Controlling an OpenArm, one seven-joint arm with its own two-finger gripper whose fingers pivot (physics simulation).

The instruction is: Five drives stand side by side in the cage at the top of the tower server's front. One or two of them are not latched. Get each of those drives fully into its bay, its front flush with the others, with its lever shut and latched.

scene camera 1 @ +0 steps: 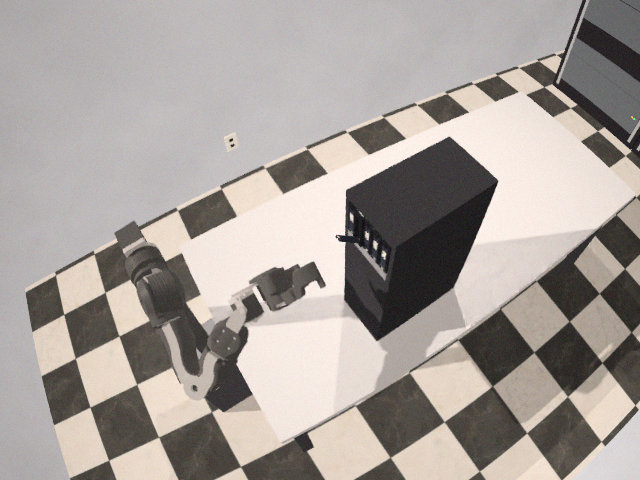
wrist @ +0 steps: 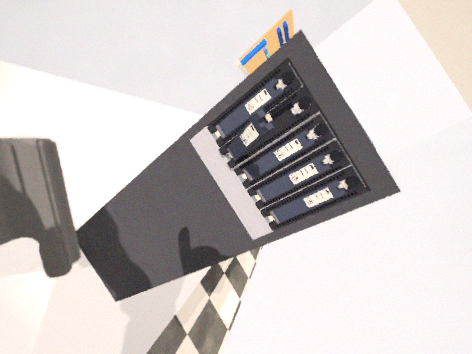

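The black tower server [scene camera 1: 421, 206] [wrist: 165, 200] stands on the table with its drive cage at the top of its front. The second drive [wrist: 287, 117] from the left in the scene view has its lever [scene camera 1: 347, 238] [wrist: 248, 135] swung out from the front. Whether that drive's body sits proud is unclear. The first drive [scene camera 1: 351, 218] [wrist: 257, 101], third drive [scene camera 1: 367, 235] [wrist: 288, 149], fourth drive [scene camera 1: 375, 244] [wrist: 303, 173] and fifth drive [scene camera 1: 383, 255] [wrist: 318, 197] look flush with levers shut. My gripper [scene camera 1: 303, 296] is open and empty, in front of the tower and apart from it; one finger shows at the wrist view's left.
The white table [scene camera 1: 320, 397] carries the tower. My arm [scene camera 1: 175, 330] reaches in from the table's left end. A rack cabinet [scene camera 1: 571, 43] stands beyond the table at the far right. An orange panel [wrist: 274, 37] with blue items shows behind the tower in the wrist view.
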